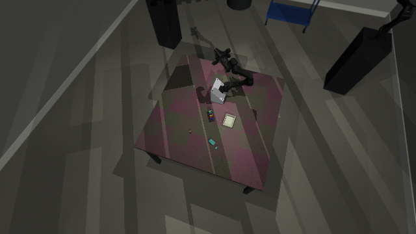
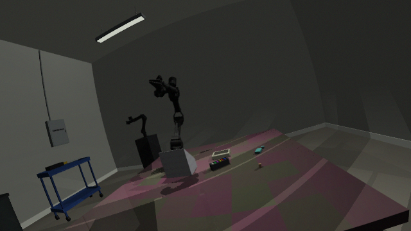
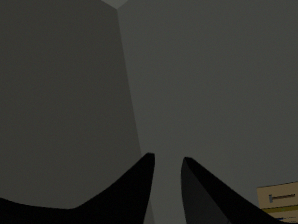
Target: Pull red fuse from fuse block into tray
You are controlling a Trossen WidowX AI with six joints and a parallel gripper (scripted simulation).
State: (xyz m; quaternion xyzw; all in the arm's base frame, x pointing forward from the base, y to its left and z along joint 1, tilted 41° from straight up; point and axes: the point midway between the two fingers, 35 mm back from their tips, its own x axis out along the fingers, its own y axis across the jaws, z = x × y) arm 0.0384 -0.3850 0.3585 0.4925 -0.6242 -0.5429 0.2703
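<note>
My gripper tip is now 310 mm short of the red fuse, 100 mm to the right of it and 630 mm above it. Round my gripper tip: pale tray: 270 mm ahead, 280 mm to the left, 650 mm below.
</note>
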